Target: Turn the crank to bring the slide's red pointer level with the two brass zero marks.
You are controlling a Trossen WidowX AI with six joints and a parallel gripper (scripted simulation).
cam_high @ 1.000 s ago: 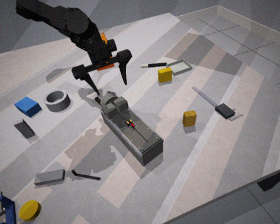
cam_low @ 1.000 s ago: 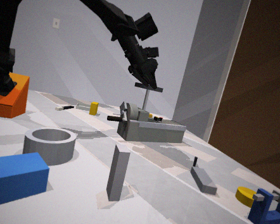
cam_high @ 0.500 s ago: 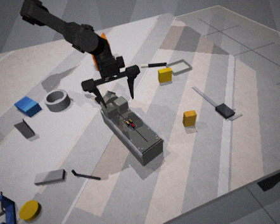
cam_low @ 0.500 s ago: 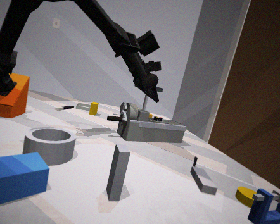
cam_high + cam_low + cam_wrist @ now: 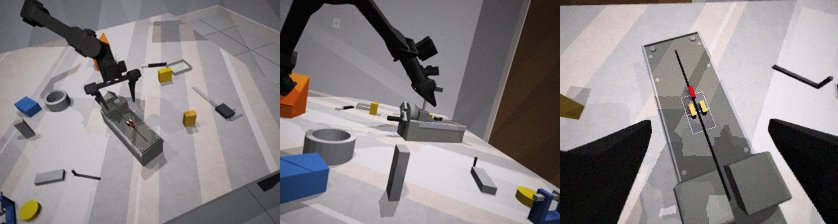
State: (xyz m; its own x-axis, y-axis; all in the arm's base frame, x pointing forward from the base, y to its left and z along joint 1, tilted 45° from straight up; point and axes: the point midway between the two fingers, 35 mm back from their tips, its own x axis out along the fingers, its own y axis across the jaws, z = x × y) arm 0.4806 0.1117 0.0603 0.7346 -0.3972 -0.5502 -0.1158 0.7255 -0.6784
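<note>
Now: the dark crank handle 13 cm behind my gripper tip, 8 cm to the right of it and 7 cm below it. Also, from my gripper tip: black hex key (14 cm ahead, 18 cm to the right, 13 cm below); yellow disc (20 cm ahead, 33 cm to the right, 13 cm below); red pointer (5 cm ahead, 2 cm to the left, 5 cm below).
</note>
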